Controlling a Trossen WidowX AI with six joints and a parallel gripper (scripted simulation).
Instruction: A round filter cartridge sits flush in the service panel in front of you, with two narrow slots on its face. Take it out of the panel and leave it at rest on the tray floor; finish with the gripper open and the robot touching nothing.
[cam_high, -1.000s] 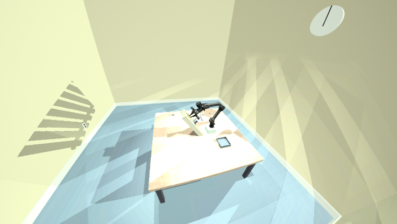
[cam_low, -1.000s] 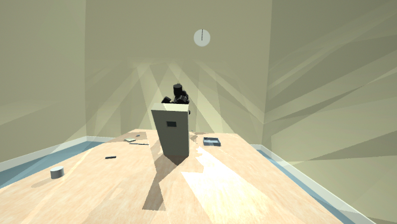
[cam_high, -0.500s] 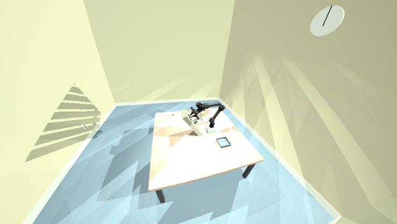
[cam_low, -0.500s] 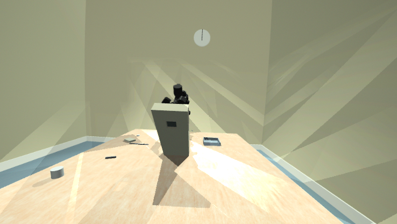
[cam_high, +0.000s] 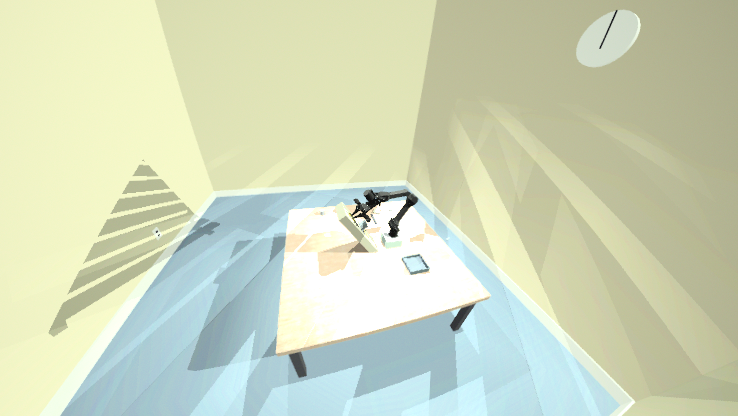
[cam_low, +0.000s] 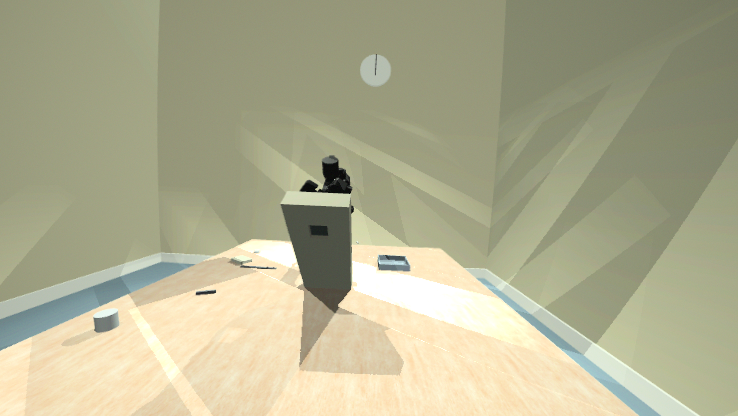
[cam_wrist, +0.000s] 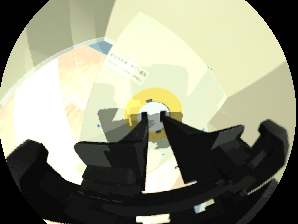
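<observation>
Right now the round filter cartridge is 2 cm ahead of my gripper tip and 1 cm below it. Also, from my gripper tip: flat block: 44 cm behind, 41 cm to the right, 28 cm below; tray: 37 cm behind, 34 cm to the left, 28 cm below; dark bar: 10 cm behind, 40 cm to the right, 29 cm below.
</observation>
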